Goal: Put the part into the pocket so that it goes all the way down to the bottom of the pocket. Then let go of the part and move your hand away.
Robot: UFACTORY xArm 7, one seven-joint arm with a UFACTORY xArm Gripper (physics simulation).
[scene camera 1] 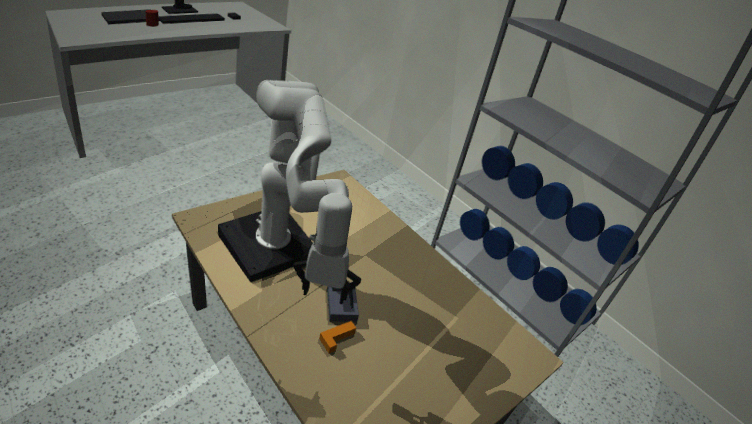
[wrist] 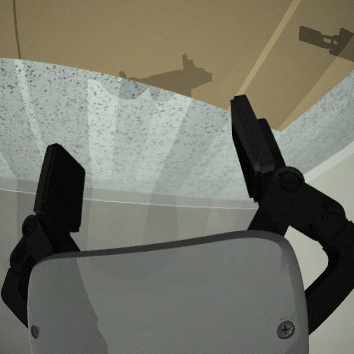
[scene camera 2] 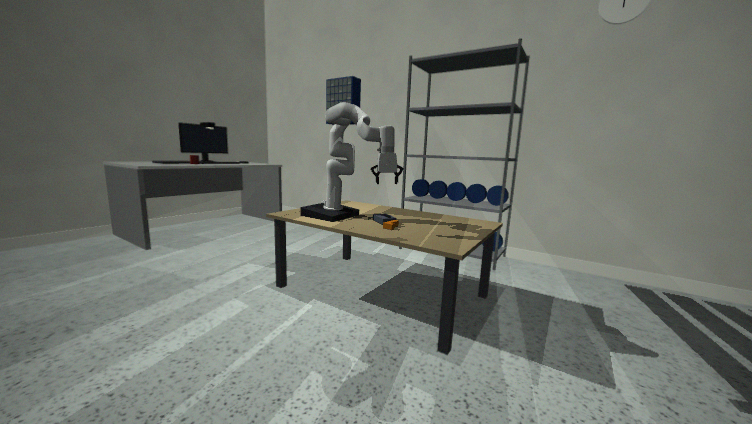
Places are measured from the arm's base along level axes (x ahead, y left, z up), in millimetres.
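Where they show: gripper, between the fingertips: (scene camera 1: 324,296) (wrist: 144,135) (scene camera 2: 387,184); arm's base, origin of its link: (scene camera 1: 273,236) (scene camera 2: 333,208).
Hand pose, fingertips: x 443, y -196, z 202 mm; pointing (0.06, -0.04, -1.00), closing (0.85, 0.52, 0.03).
Things, the pixels of their top centre, and the offset from my fingertips. Level surfaces: height alone.
- orange L-shaped block, centre of its top: (scene camera 1: 341,333) (scene camera 2: 393,222) 12 mm ahead, 91 mm left, 219 mm down
- blue-grey pocket block, centre of its top: (scene camera 1: 343,298) (scene camera 2: 384,215) 83 mm back, 195 mm left, 213 mm down
- wooden table, height of its surface: 249 mm down
The part, an orange L-shaped block (scene camera 1: 339,332) (scene camera 2: 390,225), lies on the table beside the front end of the pocket block, outside the pocket. Whether the two touch is too small to tell. The blue-grey pocket block (scene camera 1: 342,318) (scene camera 2: 382,218) sits on the table, its opening partly hidden by a finger in scene camera 1. My gripper (scene camera 1: 324,296) (scene camera 2: 387,182) (wrist: 144,135) is wide open and empty, high above the table over the area of the pocket block. The part and the pocket block do not show in the wrist view.
The wooden table (scene camera 1: 400,337) (scene camera 2: 421,237) carries the arm's black base plate (scene camera 1: 244,258) (scene camera 2: 326,214) behind the pocket block. A shelf rack (scene camera 1: 470,142) (scene camera 2: 408,105) with blue discs stands beyond the table. A desk (scene camera 1: 173,36) (scene camera 2: 192,167) stands at the back left.
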